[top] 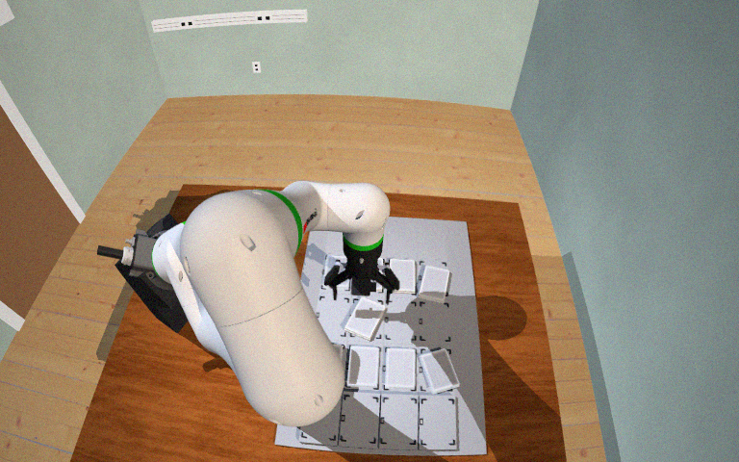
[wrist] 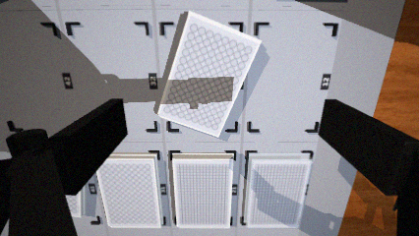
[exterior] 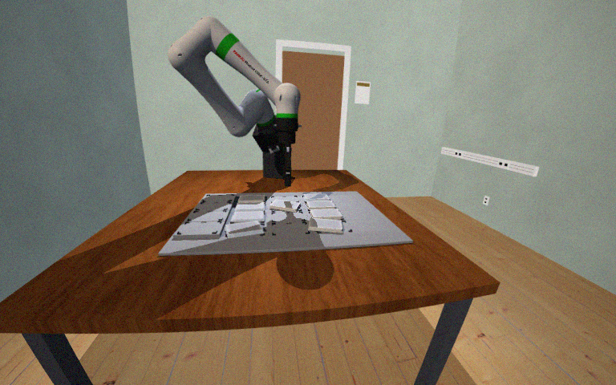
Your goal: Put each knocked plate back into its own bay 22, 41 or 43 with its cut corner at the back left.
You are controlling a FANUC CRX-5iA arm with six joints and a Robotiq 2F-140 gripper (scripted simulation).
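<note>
The bay label 12 is 130 mm below my hand, 120 mm behind it and 50 mm to the left of it.
</note>
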